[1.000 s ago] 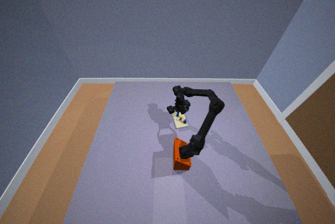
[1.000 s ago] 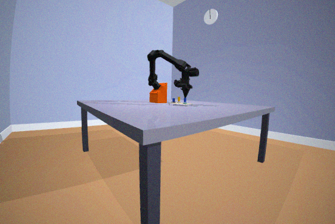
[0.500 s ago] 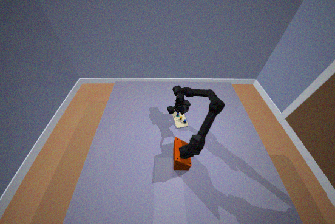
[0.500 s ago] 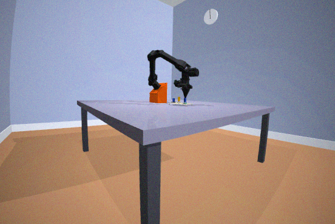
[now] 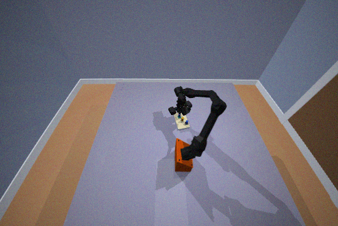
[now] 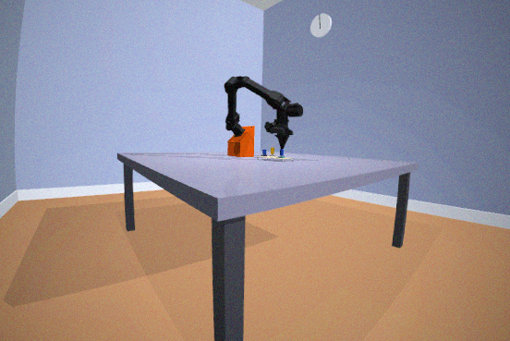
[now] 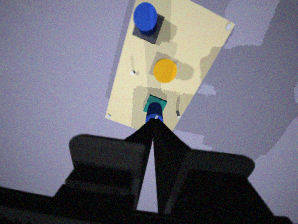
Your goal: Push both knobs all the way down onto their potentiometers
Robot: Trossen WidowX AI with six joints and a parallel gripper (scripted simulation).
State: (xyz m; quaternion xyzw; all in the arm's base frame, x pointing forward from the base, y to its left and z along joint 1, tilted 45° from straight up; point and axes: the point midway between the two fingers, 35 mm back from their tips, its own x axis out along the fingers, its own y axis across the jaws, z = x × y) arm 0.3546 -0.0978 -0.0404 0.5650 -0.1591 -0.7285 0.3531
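Now: gripper tip 1 cm above the blue knob. Also, from my gripper tip: yellow knob: 5 cm behind, 2 cm to the right, 1 cm below.
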